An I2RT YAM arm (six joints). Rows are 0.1 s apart.
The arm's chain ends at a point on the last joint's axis. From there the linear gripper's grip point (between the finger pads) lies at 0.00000 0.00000 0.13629 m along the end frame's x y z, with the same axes.
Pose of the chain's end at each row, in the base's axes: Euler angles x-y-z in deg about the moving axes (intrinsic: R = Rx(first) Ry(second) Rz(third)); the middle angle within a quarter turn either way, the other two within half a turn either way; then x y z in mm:
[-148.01, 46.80, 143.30, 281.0, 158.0, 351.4]
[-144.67, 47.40, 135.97, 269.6, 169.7, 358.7]
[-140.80, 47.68, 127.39, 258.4, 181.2, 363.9]
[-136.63, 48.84, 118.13, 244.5, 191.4, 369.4]
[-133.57, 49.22, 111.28, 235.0, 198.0, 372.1]
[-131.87, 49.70, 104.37, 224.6, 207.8, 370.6]
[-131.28, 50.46, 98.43, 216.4, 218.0, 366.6]
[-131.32, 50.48, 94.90, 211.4, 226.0, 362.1]
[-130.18, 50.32, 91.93, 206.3, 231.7, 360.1]
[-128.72, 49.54, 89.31, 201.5, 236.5, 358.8]
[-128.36, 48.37, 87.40, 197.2, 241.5, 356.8]
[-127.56, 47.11, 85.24, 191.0, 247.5, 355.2]
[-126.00, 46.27, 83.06, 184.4, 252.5, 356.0]
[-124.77, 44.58, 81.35, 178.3, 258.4, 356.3]
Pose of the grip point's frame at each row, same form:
[-148.01, 46.80, 143.30, 380.4, 207.4, 272.3]
[-144.67, 47.40, 135.97, 369.9, 223.0, 283.4]
[-140.80, 47.68, 127.39, 359.2, 239.2, 292.8]
[-136.63, 48.84, 118.13, 347.1, 253.0, 304.2]
[-133.57, 49.22, 111.28, 338.2, 262.5, 310.7]
[-131.87, 49.70, 104.37, 328.5, 273.4, 311.8]
[-131.28, 50.46, 98.43, 321.5, 283.2, 309.4]
[-131.32, 50.48, 94.90, 316.5, 291.1, 304.8]
[-130.18, 50.32, 91.93, 311.2, 298.2, 304.0]
[-128.72, 49.54, 89.31, 305.2, 305.5, 303.5]
[-128.36, 48.37, 87.40, 299.1, 312.5, 300.6]
[-127.56, 47.11, 85.24, 290.9, 321.0, 298.7]
[-126.00, 46.27, 83.06, 282.9, 328.7, 300.6]
[-124.77, 44.58, 81.35, 274.0, 338.1, 300.9]

